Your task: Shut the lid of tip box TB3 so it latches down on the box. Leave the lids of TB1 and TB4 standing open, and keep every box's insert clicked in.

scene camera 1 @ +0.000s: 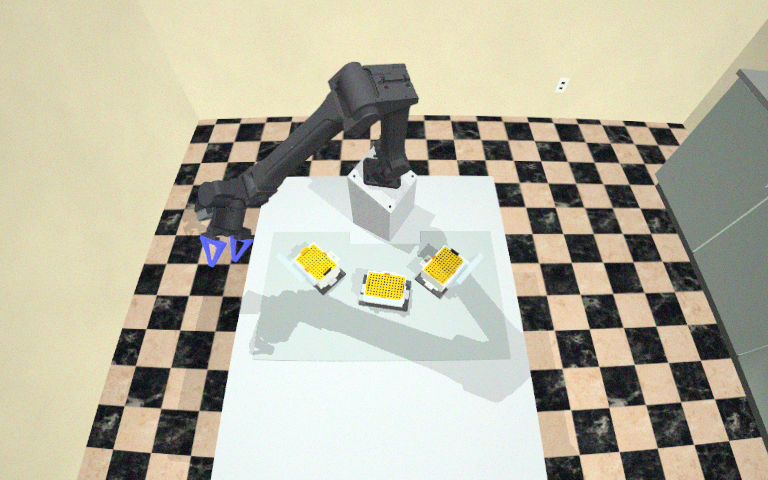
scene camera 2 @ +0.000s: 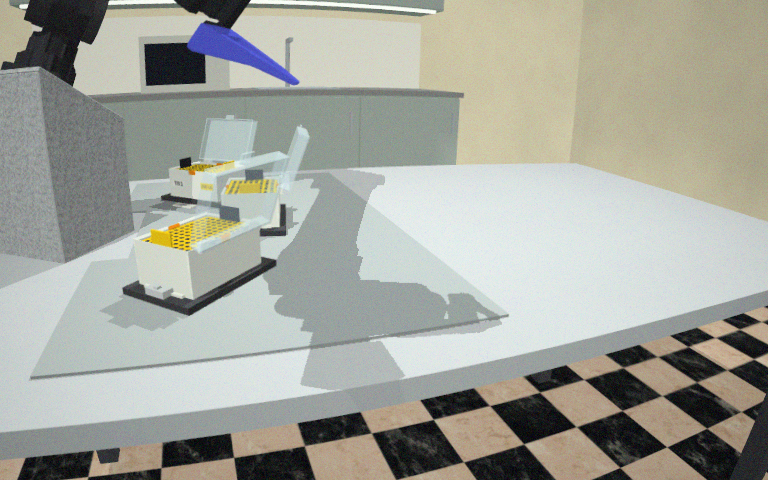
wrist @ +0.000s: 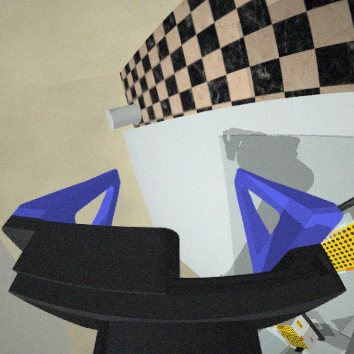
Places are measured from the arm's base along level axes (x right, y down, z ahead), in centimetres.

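Pixels of known places: gripper, fingertip midpoint: (scene camera 1: 223,263) (scene camera 2: 338,30) (wrist: 176,174); arm's base, link origin: (scene camera 1: 381,174) (scene camera 2: 38,93).
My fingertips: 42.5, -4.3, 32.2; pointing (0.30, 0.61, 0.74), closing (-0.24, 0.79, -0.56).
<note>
For each thing: its top centre in the pictures, then the offset to it from my fingertips, as dx, dy, dz. "pt": a spot on its surface instead. Level surfaces: height alone.
- middle box, surface spot: (scene camera 2: 295,158) pt -35.4, +15.0, +4.3
- right box, surface spot: (scene camera 2: 229,138) pt -67.0, +15.5, -2.6
- pale mat, surface height: dy +26.1
- white table, surface height: dy +26.4
Three white tip boxes with yellow inserts stand on dark bases: a left one (scene camera 1: 317,263) (scene camera 2: 164,263), a middle one (scene camera 1: 385,287) and a right one (scene camera 1: 444,266) (scene camera 2: 184,183). Their labels are too small to read surely, so I cannot tell which is TB3. The clear lids of the left box (scene camera 2: 244,161), middle box (scene camera 2: 295,158) and right box (scene camera 1: 470,268) (scene camera 2: 229,138) stand open. The inserts look seated. My gripper (scene camera 1: 224,262) (scene camera 2: 295,83) (wrist: 176,174) is open and empty, high up beyond the table's left edge in scene camera 1, apart from all boxes.
The boxes stand on a pale mat (scene camera 1: 339,349) (scene camera 2: 113,353) on the white table (scene camera 1: 373,418) (scene camera 2: 566,226). The arm's grey pedestal (scene camera 1: 370,212) (scene camera 2: 84,169) rises behind them. Parts of two boxes show at the wrist view's lower right. The arm's shadow crosses the mat.
</note>
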